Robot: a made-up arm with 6 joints.
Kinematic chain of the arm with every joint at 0, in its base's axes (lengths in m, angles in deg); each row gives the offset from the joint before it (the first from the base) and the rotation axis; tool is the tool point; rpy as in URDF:
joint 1: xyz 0 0 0.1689 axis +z
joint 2: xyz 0 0 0 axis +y
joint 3: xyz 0.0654 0 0.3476 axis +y
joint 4: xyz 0.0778 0 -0.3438 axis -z
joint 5: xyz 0 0 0 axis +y
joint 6: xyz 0.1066 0 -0.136 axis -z
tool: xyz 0 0 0 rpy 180 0 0
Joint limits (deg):
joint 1: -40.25..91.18
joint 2: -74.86..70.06
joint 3: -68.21..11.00
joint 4: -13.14..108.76
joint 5: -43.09..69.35
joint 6: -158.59..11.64
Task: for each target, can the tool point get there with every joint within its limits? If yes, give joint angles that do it. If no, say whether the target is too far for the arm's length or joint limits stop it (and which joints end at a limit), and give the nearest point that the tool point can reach.
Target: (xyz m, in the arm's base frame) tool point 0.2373 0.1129 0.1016
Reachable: yes | joints 26.56 -19.43 -8.27 30.38 34.72 -101.81
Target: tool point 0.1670 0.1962 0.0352
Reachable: yes | joints 42.99 0.26 -14.96 59.98 49.52 -85.84
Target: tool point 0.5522 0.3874 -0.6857
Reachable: no: too far | nearest point 0.3992 0.2801 -0.2773 | short by 0.449 m
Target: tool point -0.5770 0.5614 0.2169
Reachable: no: joint limits stop it (at a limit: joint 1, joint 5) | nearest point -0.1015 0.5712 0.2169 | short by 0.476 m
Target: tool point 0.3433 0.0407 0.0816
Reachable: yes | joints 20.41 1.88 -21.80 77.23 9.15 -9.02
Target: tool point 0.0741 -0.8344 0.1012
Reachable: no: joint limits stop it (at a limit: joint 1, joint 3, joint 5) | nearest point 0.2985 -0.4748 0.1081 | short by 0.424 m
